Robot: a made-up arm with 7 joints. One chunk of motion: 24 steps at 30 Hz.
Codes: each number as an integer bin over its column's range. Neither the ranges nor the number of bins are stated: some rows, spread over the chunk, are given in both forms.
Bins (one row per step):
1: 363 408 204 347 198 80
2: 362 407 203 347 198 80
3: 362 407 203 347 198 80
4: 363 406 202 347 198 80
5: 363 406 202 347 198 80
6: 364 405 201 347 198 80
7: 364 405 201 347 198 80
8: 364 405 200 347 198 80
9: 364 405 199 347 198 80
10: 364 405 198 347 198 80
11: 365 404 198 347 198 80
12: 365 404 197 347 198 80
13: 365 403 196 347 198 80
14: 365 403 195 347 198 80
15: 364 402 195 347 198 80
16: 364 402 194 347 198 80
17: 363 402 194 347 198 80
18: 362 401 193 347 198 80
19: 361 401 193 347 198 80
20: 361 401 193 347 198 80
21: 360 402 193 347 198 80
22: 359 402 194 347 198 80
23: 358 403 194 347 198 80
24: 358 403 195 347 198 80
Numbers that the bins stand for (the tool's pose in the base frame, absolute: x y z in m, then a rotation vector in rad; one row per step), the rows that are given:
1: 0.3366 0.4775 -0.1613 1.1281 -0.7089 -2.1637
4: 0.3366 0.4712 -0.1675 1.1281 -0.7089 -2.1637
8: 0.3397 0.4681 -0.1738 1.1281 -0.7089 -2.1637
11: 0.3429 0.4650 -0.1800 1.1281 -0.7089 -2.1637
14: 0.3429 0.4618 -0.1894 1.1281 -0.7089 -2.1637
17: 0.3366 0.4587 -0.1926 1.1281 -0.7089 -2.1637
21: 0.3272 0.4587 -0.1957 1.1281 -0.7089 -2.1637
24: 0.3209 0.4618 -0.1894 1.1281 -0.7089 -2.1637
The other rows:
2: 0.3335 0.4744 -0.1644 1.1281 -0.7089 -2.1637
3: 0.3335 0.4744 -0.1644 1.1281 -0.7089 -2.1637
5: 0.3366 0.4712 -0.1675 1.1281 -0.7089 -2.1637
6: 0.3397 0.4681 -0.1706 1.1281 -0.7089 -2.1637
7: 0.3397 0.4681 -0.1706 1.1281 -0.7089 -2.1637
9: 0.3397 0.4681 -0.1769 1.1281 -0.7089 -2.1637
10: 0.3397 0.4681 -0.1800 1.1281 -0.7089 -2.1637
12: 0.3429 0.4650 -0.1832 1.1281 -0.7089 -2.1637
13: 0.3429 0.4618 -0.1863 1.1281 -0.7089 -2.1637
15: 0.3397 0.4587 -0.1894 1.1281 -0.7089 -2.1637
16: 0.3397 0.4587 -0.1926 1.1281 -0.7089 -2.1637
18: 0.3335 0.4556 -0.1957 1.1281 -0.7089 -2.1637
19: 0.3303 0.4556 -0.1957 1.1281 -0.7089 -2.1637
20: 0.3303 0.4556 -0.1957 1.1281 -0.7089 -2.1637
22: 0.3241 0.4587 -0.1926 1.1281 -0.7089 -2.1637
23: 0.3209 0.4618 -0.1926 1.1281 -0.7089 -2.1637

